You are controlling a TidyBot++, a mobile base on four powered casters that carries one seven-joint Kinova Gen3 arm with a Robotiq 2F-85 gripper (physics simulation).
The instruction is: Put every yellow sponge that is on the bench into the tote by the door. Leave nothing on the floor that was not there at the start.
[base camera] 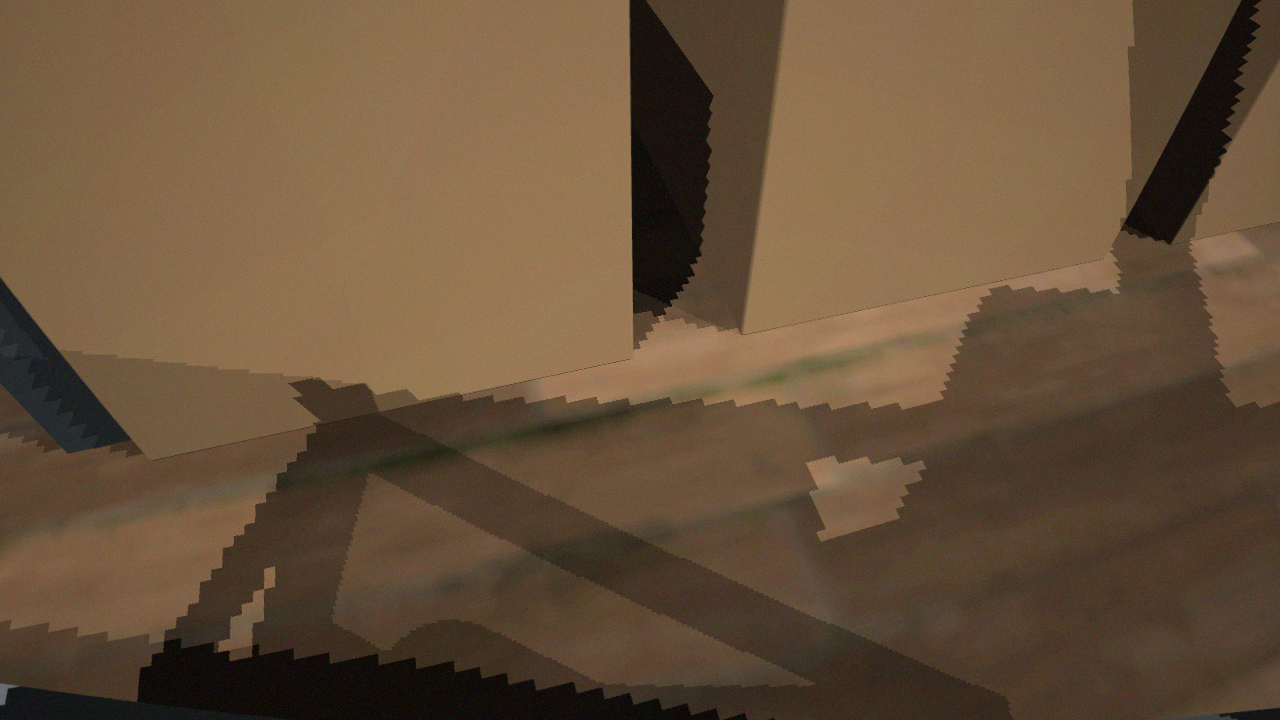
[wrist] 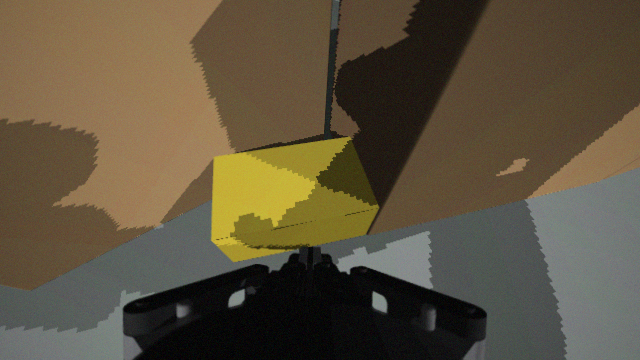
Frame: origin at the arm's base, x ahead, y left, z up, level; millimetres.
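Seen in the pictures: gripper, between the fingertips: (wrist: 310, 260).
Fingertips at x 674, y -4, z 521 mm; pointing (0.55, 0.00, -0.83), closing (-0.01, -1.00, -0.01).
A point is followed by its place in that frame.
A yellow sponge (wrist: 270, 185) {z 562, x 710, y 23 mm} shows in the middle of the wrist view, partly in shadow. It is at the edge of a grey surface, probably the bench top (wrist: 480, 250) {z 517, x 682, y -135 mm}, up against tan panels. My gripper (wrist: 310, 260) {z 521, x 674, y -4 mm} is shut with its fingertips together and nothing between them. The fingertips are right at the near lower edge of the sponge; whether they touch it I cannot tell. The tote does not show in either view. The sponge and the gripper do not show in the base camera view.
Large tan panels (base camera: 358, 179) (wrist: 150, 75) fill the upper part of both views, with a dark gap (base camera: 666, 179) between two of them. A thin dark upright strip (wrist: 330, 75) {z 593, x 787, y -14 mm} is behind the sponge. A blue-grey bar (base camera: 62, 394) {z -348, x 319, y 318 mm} is at the left, above the wooden floor (base camera: 537, 617) {z -397, x 231, y 48 mm}.
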